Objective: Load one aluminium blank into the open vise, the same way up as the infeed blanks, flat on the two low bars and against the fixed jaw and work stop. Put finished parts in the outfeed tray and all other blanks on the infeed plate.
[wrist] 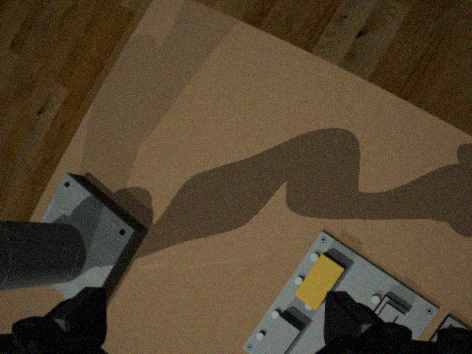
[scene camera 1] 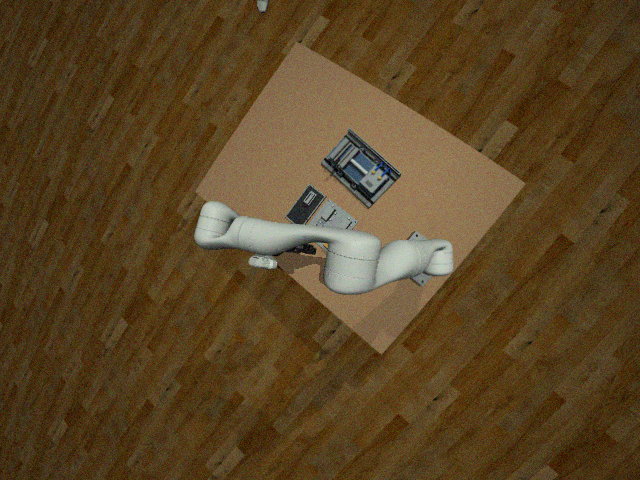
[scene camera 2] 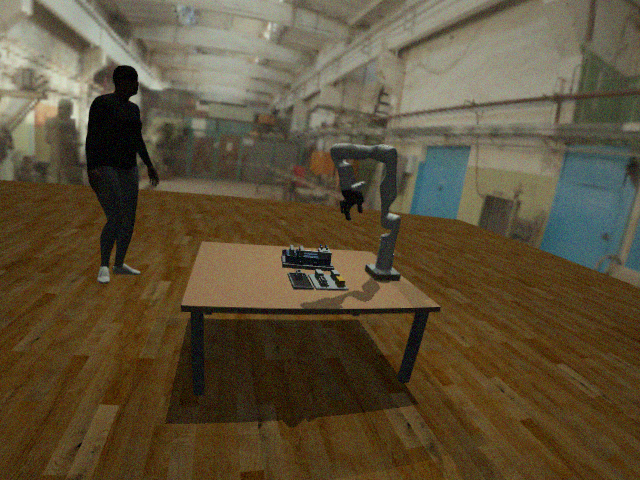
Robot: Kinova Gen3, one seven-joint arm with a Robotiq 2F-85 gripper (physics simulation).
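Frame: origin at the arm's base, x ahead, y left, z up, level; millimetres.
Where they show: gripper, fingertip midpoint: (wrist: 215,315) (scene camera 1: 303,249) (scene camera 2: 354,216); arm's base, link origin: (wrist: 63,253) (scene camera 2: 382,267).
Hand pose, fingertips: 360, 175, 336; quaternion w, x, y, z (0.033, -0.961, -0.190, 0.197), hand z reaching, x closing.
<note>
Things, the pixels of their top centre, and the offset from my fingertips, as dx, dy, dz. Level surfaces: height alone.
- vise, top centre: (scene camera 1: 357,162) (scene camera 2: 309,248) +54, -368, -277
- pale grey infeed plate, top centre: (wrist: 335,331) (scene camera 1: 329,226) (scene camera 2: 327,281) +47, -84, -368
- yellow block, top centre: (wrist: 318,282) (scene camera 2: 340,278) +5, -30, -332
- grey block, top centre: (wrist: 275,342) (scene camera 1: 343,225) -11, -121, -332
- part with a raised rectangular outline, top centre: (wrist: 382,327) (scene camera 2: 323,278) +92, -46, -333
- small rectangular piece, top centre: (scene camera 1: 308,197) +186, -152, -335
- table, surface height: dz -376
The vise (scene camera 1: 360,167) (scene camera 2: 309,256) stands on the table; its contents are too small to tell. The pale grey infeed plate (scene camera 1: 339,214) (scene camera 2: 330,287) (wrist: 367,282) carries a yellow block (wrist: 319,281) (scene camera 2: 339,280), a grey block (wrist: 280,334) at its lower left in the wrist view, and a part with a raised rectangular outline (wrist: 390,311), partly behind a finger. The dark outfeed tray (scene camera 1: 298,212) (scene camera 2: 301,283) lies beside the plate and bears a small rectangular piece (scene camera 1: 309,197). My gripper (scene camera 2: 353,211) (wrist: 215,315) is open and empty, high above the table. The arm hides part of the plate in scene camera 1.
The robot's base plate (scene camera 2: 383,273) (wrist: 112,222) stands near one table edge. The arm casts a shadow over the table (scene camera 1: 439,155) (scene camera 2: 232,284) (wrist: 220,90). A person (scene camera 2: 114,134) stands on the floor behind the table's left side.
</note>
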